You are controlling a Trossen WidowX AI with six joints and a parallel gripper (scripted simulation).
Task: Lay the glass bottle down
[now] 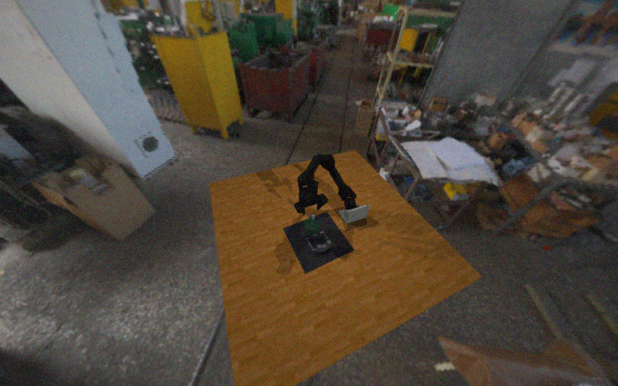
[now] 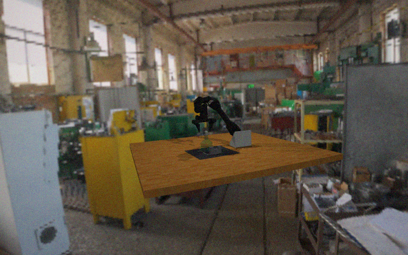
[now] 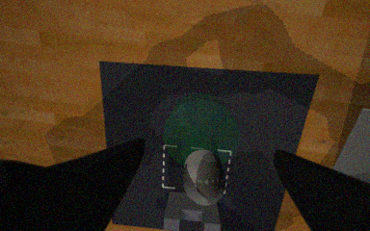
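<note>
The green glass bottle is 3 cm to the left of my gripper tip and 5 cm below it. The rest, counted from my gripper tip: dark mat 2 cm behind, 10 cm to the left, 14 cm below.
</note>
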